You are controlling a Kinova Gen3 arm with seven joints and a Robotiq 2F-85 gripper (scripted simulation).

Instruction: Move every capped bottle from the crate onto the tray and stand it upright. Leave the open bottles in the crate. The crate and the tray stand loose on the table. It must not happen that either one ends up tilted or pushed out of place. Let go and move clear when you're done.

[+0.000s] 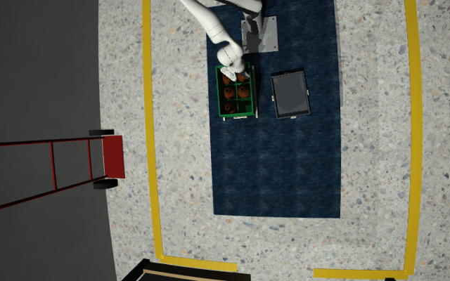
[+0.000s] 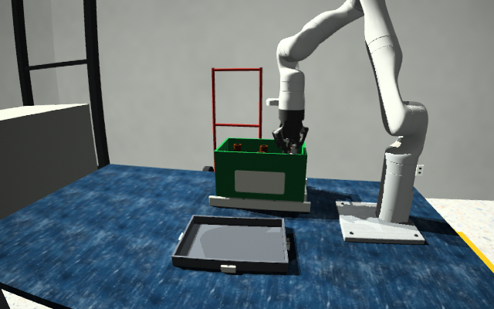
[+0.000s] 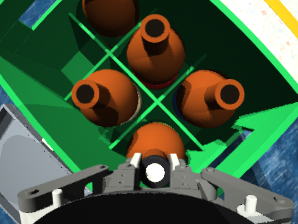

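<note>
My hand is 7 cm above the bottle. Also, from my hand: grey tray: 28 cm to the left, 15 cm below, 6 cm ahead; then green crate: 10 cm ahead, 8 cm below, 2 cm to the right.
</note>
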